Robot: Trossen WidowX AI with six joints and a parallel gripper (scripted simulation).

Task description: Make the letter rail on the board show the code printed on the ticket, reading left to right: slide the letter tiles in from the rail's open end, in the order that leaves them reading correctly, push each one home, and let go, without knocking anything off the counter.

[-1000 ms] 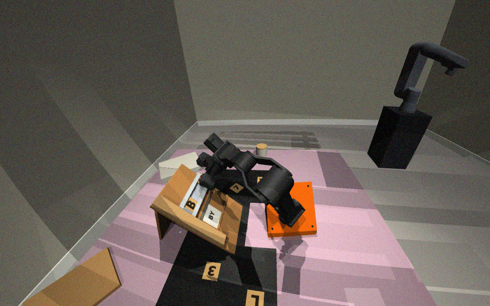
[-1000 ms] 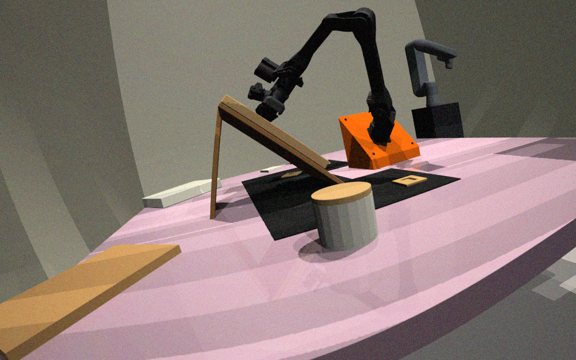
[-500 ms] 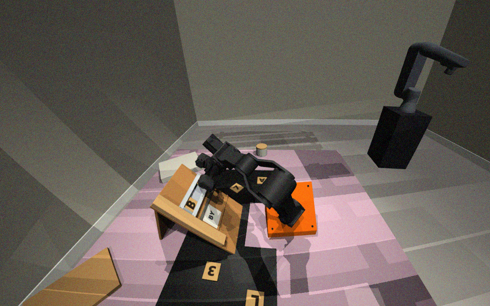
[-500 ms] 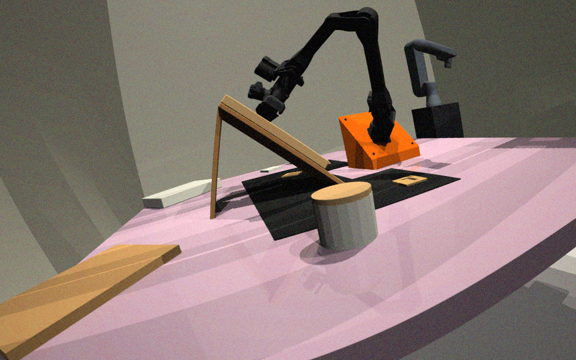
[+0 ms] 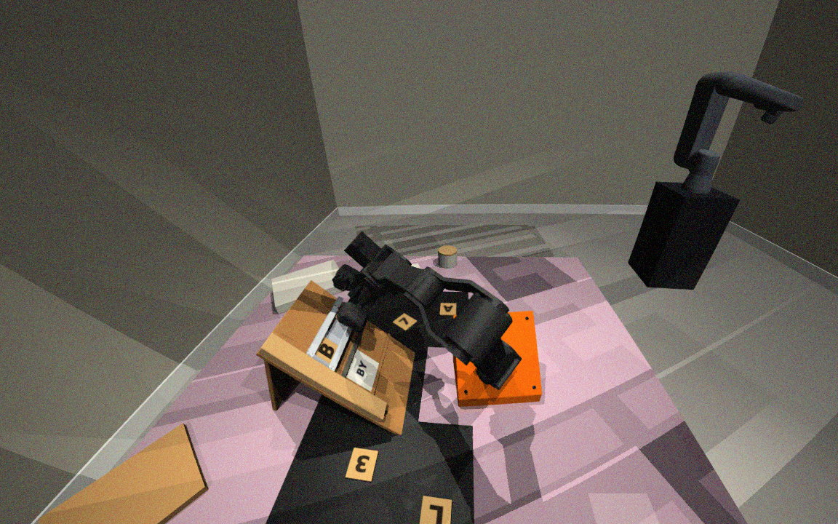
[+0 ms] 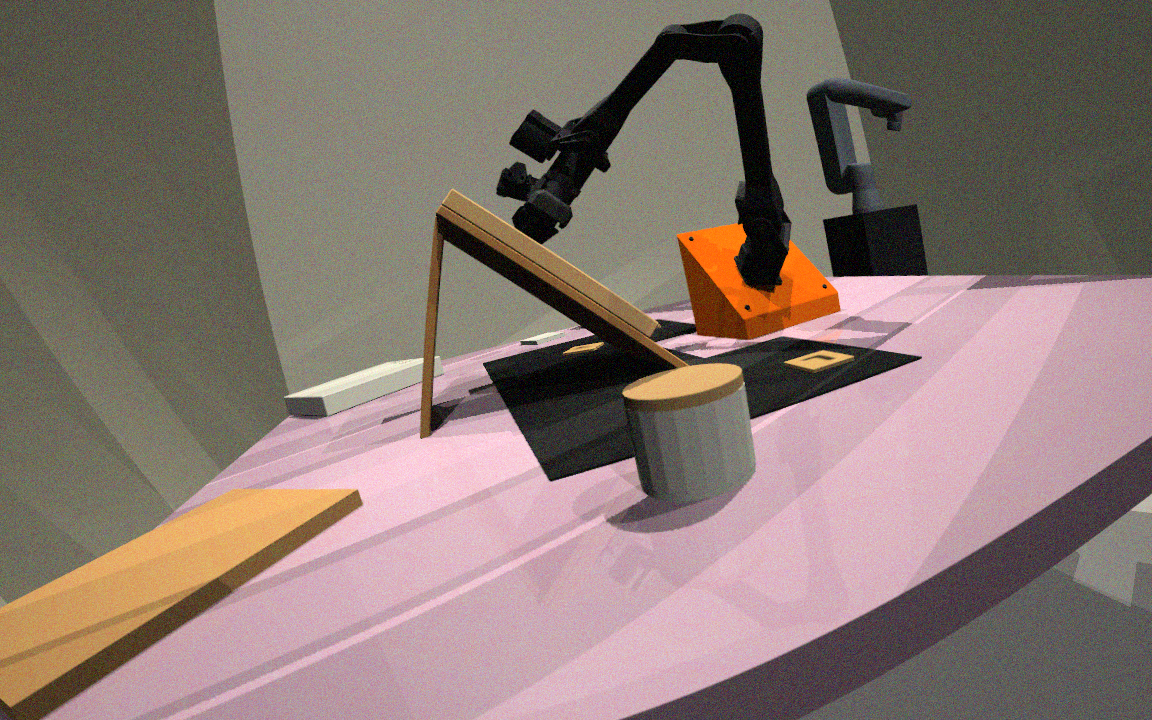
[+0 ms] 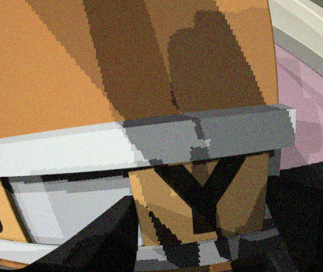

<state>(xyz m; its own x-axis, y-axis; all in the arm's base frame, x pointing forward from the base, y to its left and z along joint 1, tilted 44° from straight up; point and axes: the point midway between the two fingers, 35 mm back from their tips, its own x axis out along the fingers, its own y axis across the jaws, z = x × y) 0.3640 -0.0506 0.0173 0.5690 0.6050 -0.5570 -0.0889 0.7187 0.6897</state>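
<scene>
Right now my gripper tip is 120 mm to the right of the b tile and 10 mm past it. From my gripper tip the other things lie so: black mat: 180 mm below, 170 mm behind, 40 mm to the left; y tile: right at my gripper tip; white ticket: 100 mm to the left, 70 mm below, 70 mm behind.
</scene>
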